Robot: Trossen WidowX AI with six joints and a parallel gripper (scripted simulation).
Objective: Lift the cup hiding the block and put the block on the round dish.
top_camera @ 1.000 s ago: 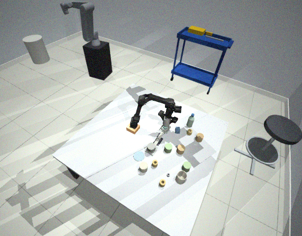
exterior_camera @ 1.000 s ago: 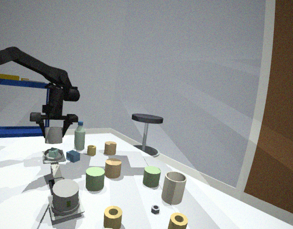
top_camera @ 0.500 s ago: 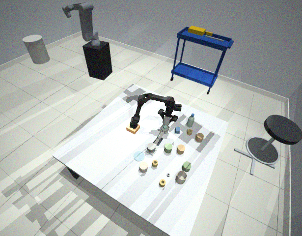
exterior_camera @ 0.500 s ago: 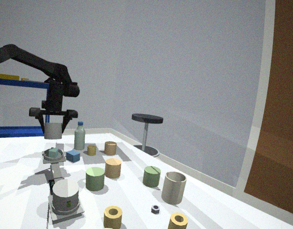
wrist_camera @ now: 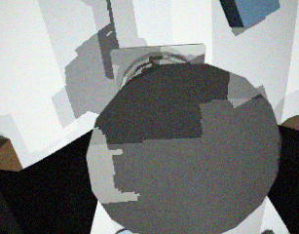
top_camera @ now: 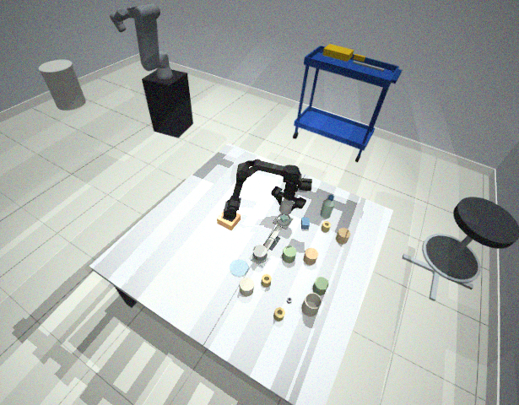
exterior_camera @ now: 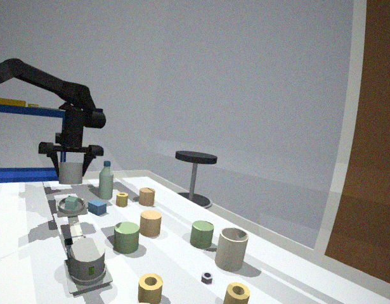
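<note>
The round light-blue dish is 130 mm behind my gripper tip, 360 mm to the right of it and 170 mm below it. The rest, counted from my gripper tip: small nut (170 mm ahead, 430 mm to the right, 160 mm below); then small balance (20 mm behind, 130 mm to the right, 130 mm below); then pale green bottle (220 mm ahead, 200 mm to the left, 60 mm below).
</note>
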